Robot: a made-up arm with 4 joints. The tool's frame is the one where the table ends.
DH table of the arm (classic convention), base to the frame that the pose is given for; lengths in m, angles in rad. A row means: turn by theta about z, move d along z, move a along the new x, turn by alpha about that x. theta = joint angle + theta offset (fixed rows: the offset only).
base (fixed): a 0; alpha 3.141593; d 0; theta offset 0
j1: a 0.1; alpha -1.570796; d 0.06; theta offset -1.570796
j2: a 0.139; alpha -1.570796; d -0.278; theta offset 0
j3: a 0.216; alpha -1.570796; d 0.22; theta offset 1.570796
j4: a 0.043; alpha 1.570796; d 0.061; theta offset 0
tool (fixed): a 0; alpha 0; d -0.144; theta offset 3.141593
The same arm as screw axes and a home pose.
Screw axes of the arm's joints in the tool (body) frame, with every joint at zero. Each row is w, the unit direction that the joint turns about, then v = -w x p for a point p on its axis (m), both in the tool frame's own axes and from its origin. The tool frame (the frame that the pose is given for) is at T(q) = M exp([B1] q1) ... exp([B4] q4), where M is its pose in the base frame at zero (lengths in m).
B1 = (0.000001, 0, -1, 0.178, 0.537, 0)
B2 = (1, 0, 0.000001, 0, -0.076, 0.078)
B3 = (-0.000001, 0, 1, 0.061, -0.259, 0)
B4 = (0, -1, 0, 0.144, 0, -0.043)
M: xyz -0.537 0.178 0.016 (m) rpy 0 0 0 (deg, as in URDF)

